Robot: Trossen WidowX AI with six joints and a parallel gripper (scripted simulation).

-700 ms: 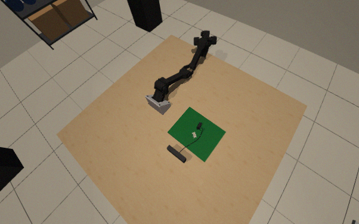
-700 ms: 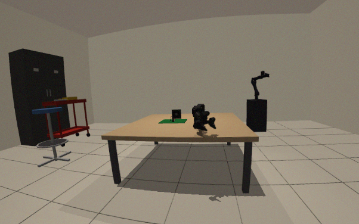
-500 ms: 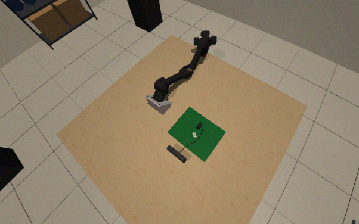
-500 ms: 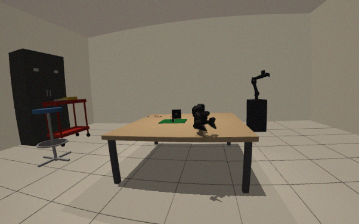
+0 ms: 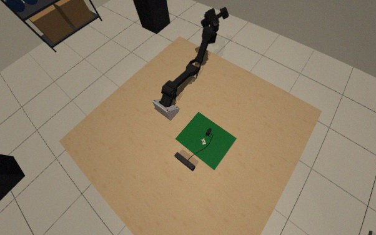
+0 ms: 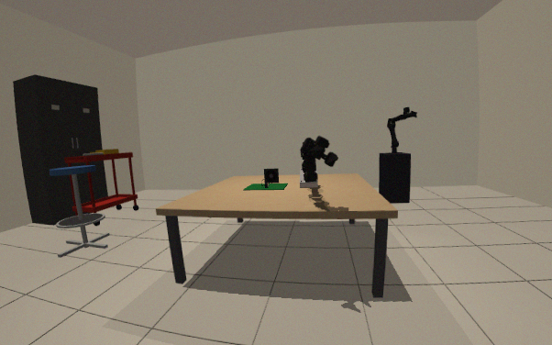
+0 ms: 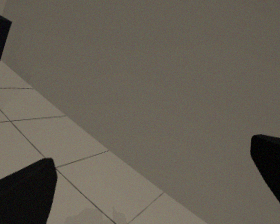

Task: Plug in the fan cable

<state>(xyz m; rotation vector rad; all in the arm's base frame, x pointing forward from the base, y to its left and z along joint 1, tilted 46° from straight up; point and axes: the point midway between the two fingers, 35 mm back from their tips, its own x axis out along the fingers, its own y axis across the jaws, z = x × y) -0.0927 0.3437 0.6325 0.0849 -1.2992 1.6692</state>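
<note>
Right now my gripper tip is 690 mm to the left of the black fan plug, 430 mm short of it and 260 mm above it. The rest, counted from my gripper tip: black fan: 920 mm to the right, 430 mm ahead, 220 mm below; then white four-pin header: 760 mm to the right, 440 mm ahead, 280 mm below; then green board: 740 mm to the right, 440 mm ahead, 290 mm below.
</note>
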